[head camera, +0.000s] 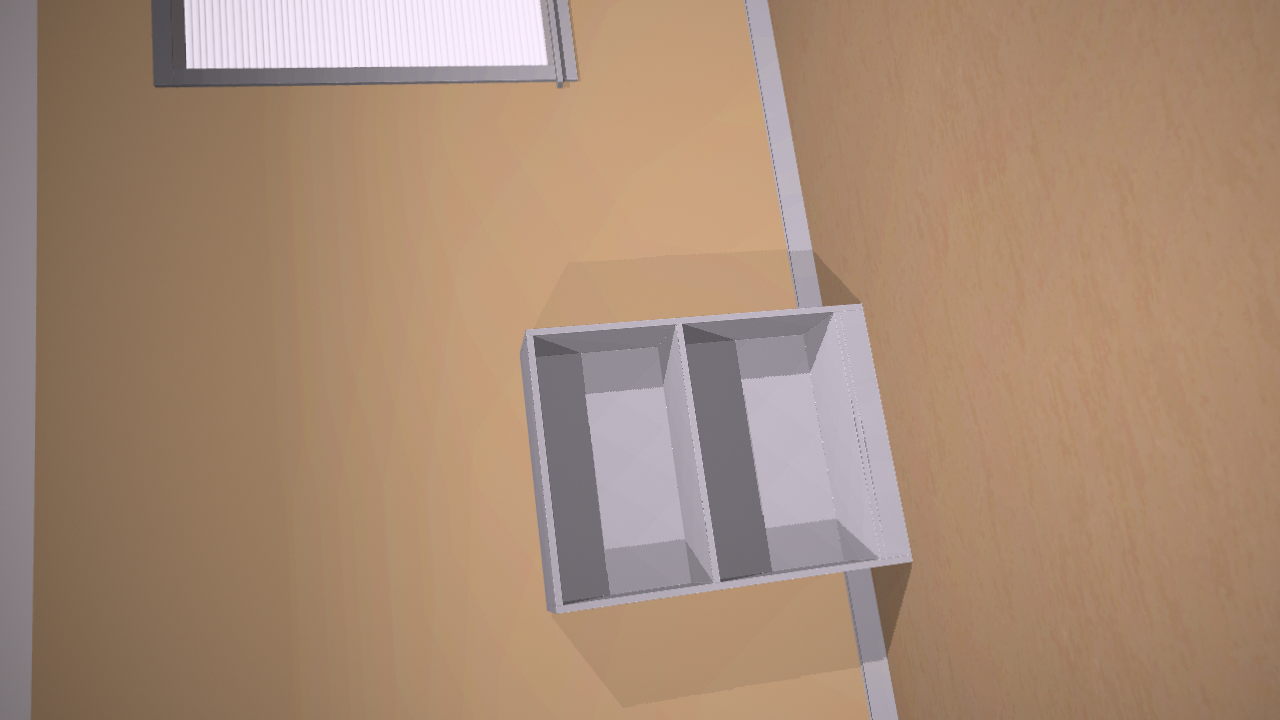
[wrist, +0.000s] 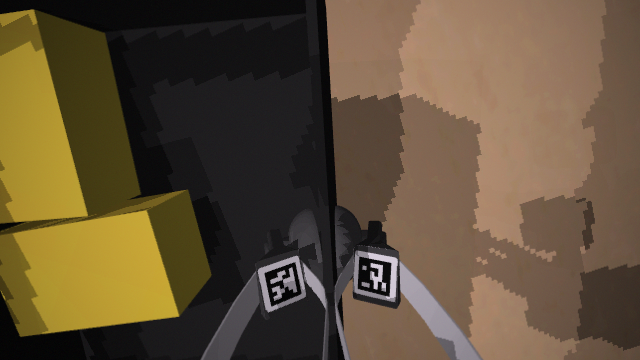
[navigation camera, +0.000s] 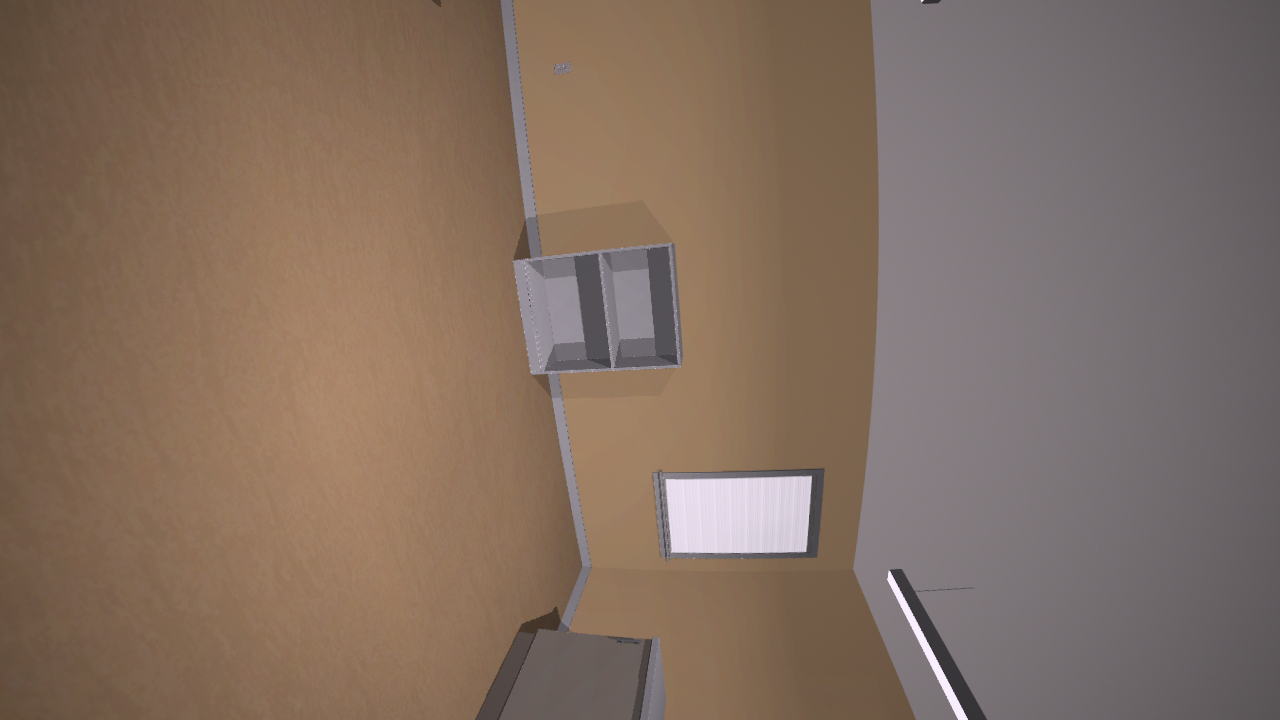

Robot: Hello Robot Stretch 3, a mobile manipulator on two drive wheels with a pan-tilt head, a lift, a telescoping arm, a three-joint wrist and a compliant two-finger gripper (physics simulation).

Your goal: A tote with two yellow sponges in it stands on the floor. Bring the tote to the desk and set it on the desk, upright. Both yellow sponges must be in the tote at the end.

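Frame: origin at the robot's base, x ahead, y left, z up, level; millimetres.
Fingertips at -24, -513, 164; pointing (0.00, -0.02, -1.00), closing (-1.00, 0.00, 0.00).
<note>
A point is followed by its place in that frame, as x, y, z.
The black tote [wrist: 235,130] @[24, -575, 140] fills the left half of the wrist view. Two yellow sponges [wrist: 45,115] @[107, -589, 177] [wrist: 95,270] @[101, -506, 175] lie in it at the left, touching or close to each other. My gripper [wrist: 322,232] @[-24, -513, 164] is shut on the tote's side wall, one fingertip inside the wall and one outside. The floor shows beside the tote at a distance I cannot judge. The tote and my gripper do not show in the head or navigation views. I cannot make out the desk for certain in any view.
A white two-compartment shelf unit [head camera: 698,465] @[2549, 387, 606] [navigation camera: 608,313] @[2579, 334, 612] stands against the tan wall [head camera: 402,268] @[3027, -277, 1400] [navigation camera: 716,161] @[2632, 1304, 1381]. A window [head camera: 366,35] @[3222, -1082, 1454] [navigation camera: 738,514] @[3279, -1307, 1436] is in that wall. A grey-brown piece of furniture [navigation camera: 577,680] @[1842, -1687, 496] shows at the bottom of the navigation view, near the room's corner.
</note>
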